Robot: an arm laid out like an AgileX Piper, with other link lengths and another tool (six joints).
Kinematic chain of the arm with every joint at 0, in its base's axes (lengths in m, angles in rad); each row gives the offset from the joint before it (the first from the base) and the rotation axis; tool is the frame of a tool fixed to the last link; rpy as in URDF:
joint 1: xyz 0 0 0.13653 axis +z
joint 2: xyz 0 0 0 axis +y
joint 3: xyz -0.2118 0 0.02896 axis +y
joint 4: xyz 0.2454 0 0.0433 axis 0.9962 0 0.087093
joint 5: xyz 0 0 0 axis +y
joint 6: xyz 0.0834 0 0.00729 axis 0.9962 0 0.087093
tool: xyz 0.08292 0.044 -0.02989 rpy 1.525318 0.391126 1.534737
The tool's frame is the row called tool.
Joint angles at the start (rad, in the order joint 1, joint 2, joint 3, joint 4, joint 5, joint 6):
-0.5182 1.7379 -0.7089 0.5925 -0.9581 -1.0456
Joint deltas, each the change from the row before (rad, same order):
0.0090 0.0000 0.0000 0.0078 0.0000 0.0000
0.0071 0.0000 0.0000 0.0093 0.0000 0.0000
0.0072 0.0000 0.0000 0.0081 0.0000 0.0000
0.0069 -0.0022 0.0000 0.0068 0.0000 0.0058
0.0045 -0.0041 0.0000 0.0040 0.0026 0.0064
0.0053 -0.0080 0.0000 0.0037 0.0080 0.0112
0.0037 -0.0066 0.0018 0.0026 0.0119 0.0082
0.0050 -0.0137 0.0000 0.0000 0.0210 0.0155
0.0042 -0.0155 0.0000 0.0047 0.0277 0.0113
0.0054 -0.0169 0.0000 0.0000 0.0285 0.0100
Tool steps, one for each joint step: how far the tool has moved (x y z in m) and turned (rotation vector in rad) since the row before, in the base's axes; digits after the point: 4 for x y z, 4 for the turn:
0.0015 0.0023 -0.0003 0.0040 -0.0023 0.0027
0.0009 0.0017 -0.0004 0.0048 -0.0027 -0.0004
0.0010 0.0018 -0.0003 0.0042 -0.0023 0.0007
0.0014 0.0019 0.0006 0.0057 -0.0087 0.0010
0.0012 0.0015 0.0010 0.0058 -0.0088 0.0017
0.0019 0.0023 0.0018 0.0108 -0.0134 0.0043
0.0010 0.0024 0.0001 0.0132 -0.0058 0.0052
0.0026 0.0036 0.0022 0.0190 -0.0143 0.0113
0.0020 0.0037 0.0017 0.0237 -0.0103 0.0097
0.0025 0.0044 0.0023 0.0203 -0.0086 0.0151

